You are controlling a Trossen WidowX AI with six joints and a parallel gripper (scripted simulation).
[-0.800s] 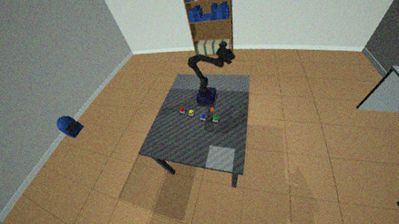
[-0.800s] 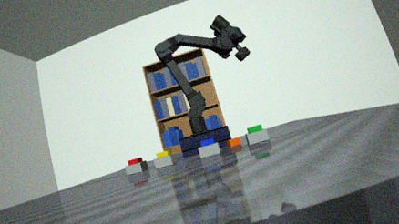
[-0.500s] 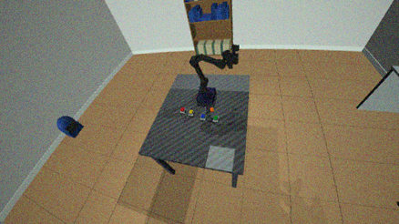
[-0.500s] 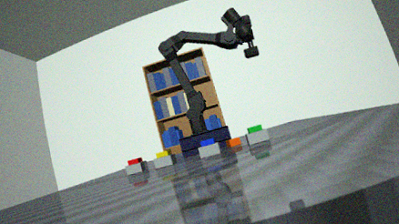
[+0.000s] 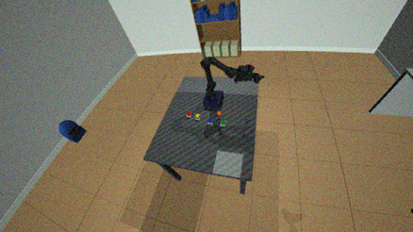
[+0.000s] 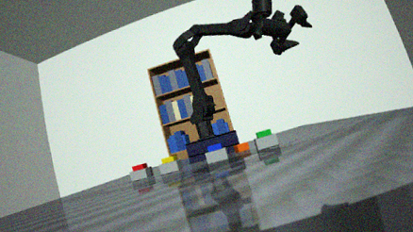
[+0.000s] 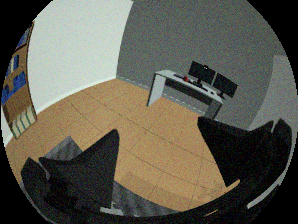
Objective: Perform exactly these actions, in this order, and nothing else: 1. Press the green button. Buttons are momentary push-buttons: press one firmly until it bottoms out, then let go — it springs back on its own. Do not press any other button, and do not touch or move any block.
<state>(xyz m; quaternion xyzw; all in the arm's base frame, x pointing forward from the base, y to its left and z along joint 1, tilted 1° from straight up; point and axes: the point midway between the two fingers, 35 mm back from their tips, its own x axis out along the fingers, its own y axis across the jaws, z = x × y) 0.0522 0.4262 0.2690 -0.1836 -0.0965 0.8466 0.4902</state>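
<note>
The green button is 290 mm to the right of my gripper tip, 290 mm below it and 270 mm ahead of it. The rest, counted from my gripper tip: blue button (410 mm to the right, 290 mm below, 260 mm ahead); orange block (350 mm to the right, 320 mm below, 160 mm ahead); yellow button (540 mm to the right, 290 mm below, 220 mm ahead).
</note>
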